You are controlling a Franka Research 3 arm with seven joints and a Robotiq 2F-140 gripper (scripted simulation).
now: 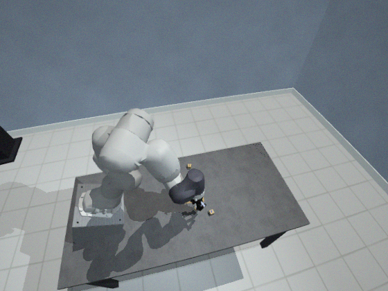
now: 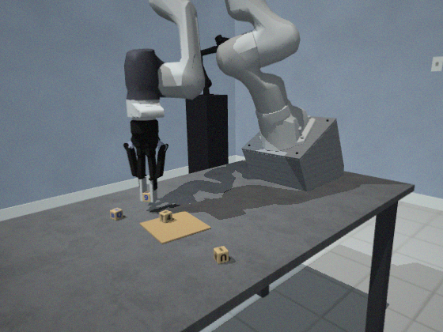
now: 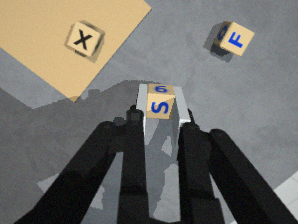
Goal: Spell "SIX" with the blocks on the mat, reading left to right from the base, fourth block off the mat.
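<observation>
My gripper is now 130 mm to the right of the tan mat, 70 mm above it and 20 mm short of it.
</observation>
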